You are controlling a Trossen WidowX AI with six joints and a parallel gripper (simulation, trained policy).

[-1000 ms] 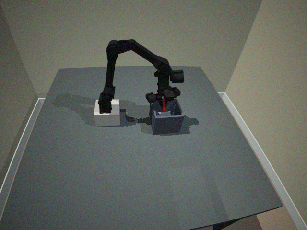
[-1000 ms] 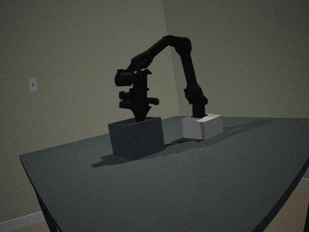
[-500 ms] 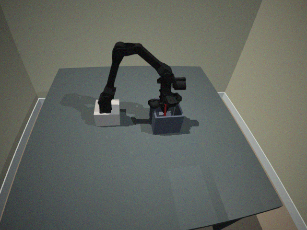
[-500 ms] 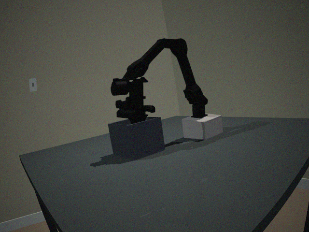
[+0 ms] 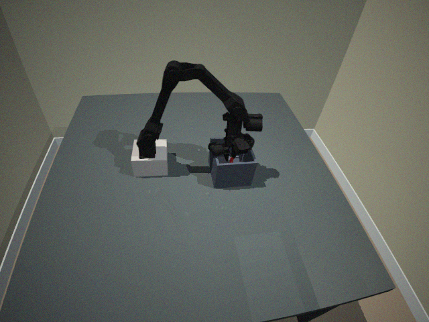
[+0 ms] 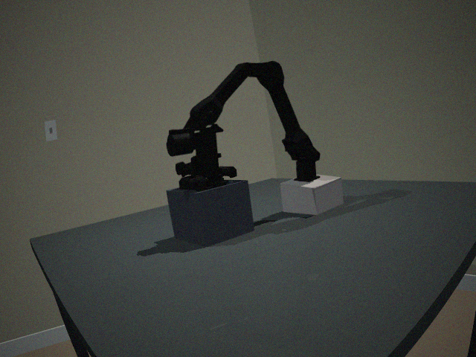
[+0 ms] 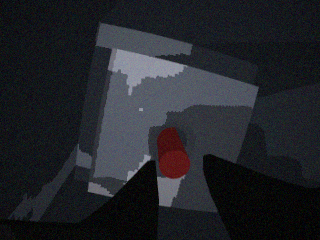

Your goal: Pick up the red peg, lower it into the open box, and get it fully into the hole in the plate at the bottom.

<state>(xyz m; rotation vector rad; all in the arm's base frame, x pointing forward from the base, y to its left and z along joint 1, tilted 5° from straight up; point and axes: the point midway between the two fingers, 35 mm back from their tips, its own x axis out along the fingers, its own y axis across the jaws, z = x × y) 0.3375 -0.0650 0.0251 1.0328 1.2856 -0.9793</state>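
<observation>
The red peg is 10 mm to the right of my gripper tip and 10 mm below it. Round my gripper tip: plate: 10 mm to the right, 30 mm below.
</observation>
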